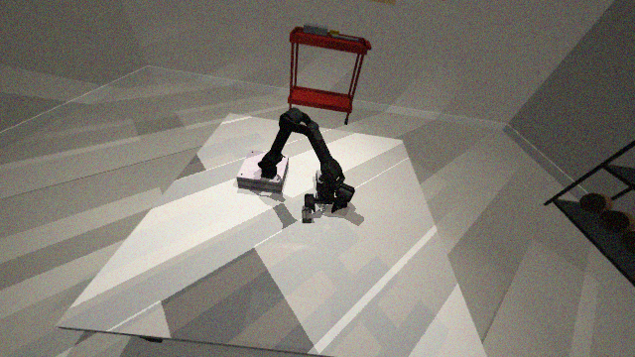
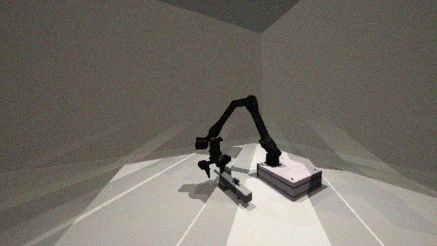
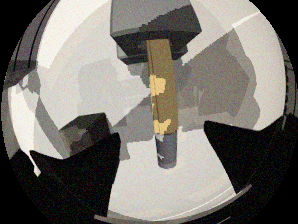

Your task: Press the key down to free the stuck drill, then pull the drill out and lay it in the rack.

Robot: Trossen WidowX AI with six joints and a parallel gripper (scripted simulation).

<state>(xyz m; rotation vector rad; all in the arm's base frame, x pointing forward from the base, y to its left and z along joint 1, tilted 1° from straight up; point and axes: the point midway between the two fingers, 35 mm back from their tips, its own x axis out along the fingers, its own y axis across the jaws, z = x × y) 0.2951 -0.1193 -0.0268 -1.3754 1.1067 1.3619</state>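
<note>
Now: the drill 10 mm behind my gripper tip, 50 mm to the left of it and 30 mm above it. Round my gripper tip: small key (40 mm behind, 170 mm to the left, 30 mm above); then rack (70 mm behind, 30 mm to the right).
</note>
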